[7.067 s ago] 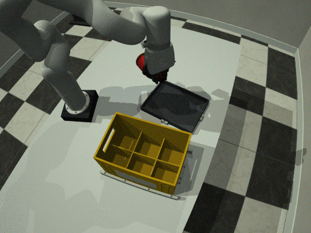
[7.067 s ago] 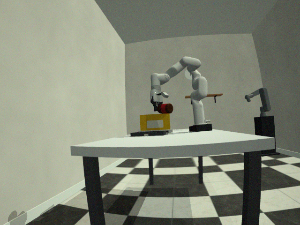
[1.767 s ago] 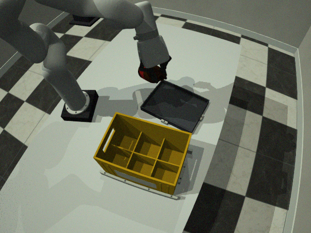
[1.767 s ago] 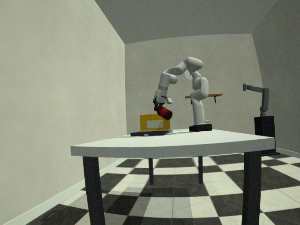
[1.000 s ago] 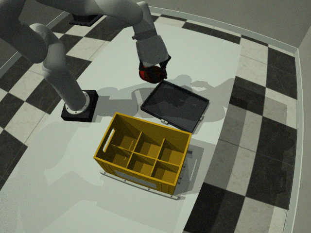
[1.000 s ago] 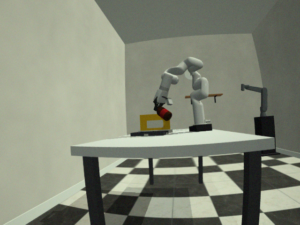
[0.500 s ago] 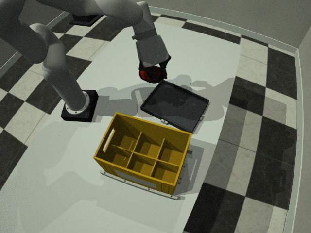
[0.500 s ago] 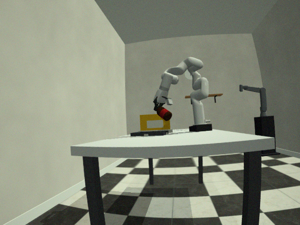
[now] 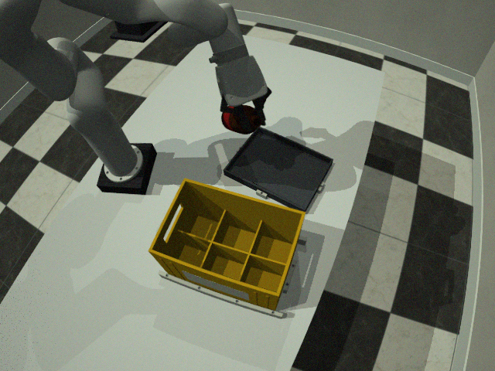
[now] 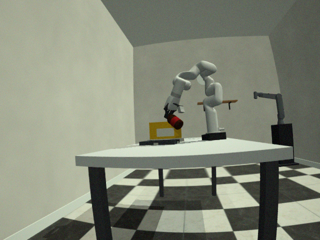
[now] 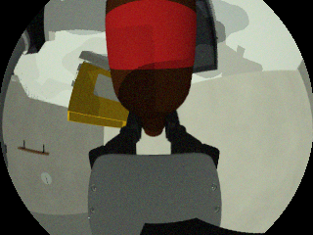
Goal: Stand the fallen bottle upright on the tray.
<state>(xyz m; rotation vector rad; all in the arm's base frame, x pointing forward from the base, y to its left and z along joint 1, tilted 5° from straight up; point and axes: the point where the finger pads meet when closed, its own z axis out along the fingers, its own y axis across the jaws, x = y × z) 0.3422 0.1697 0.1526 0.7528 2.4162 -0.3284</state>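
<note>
Now: hand 4 cm past the brown bottle, 2 cm to the right of it and 4 cm above it. Also, from my hand: dark grey tray: 6 cm ahead, 3 cm to the left, 19 cm below; then yellow crate: 6 cm ahead, 27 cm to the right, 12 cm below.
</note>
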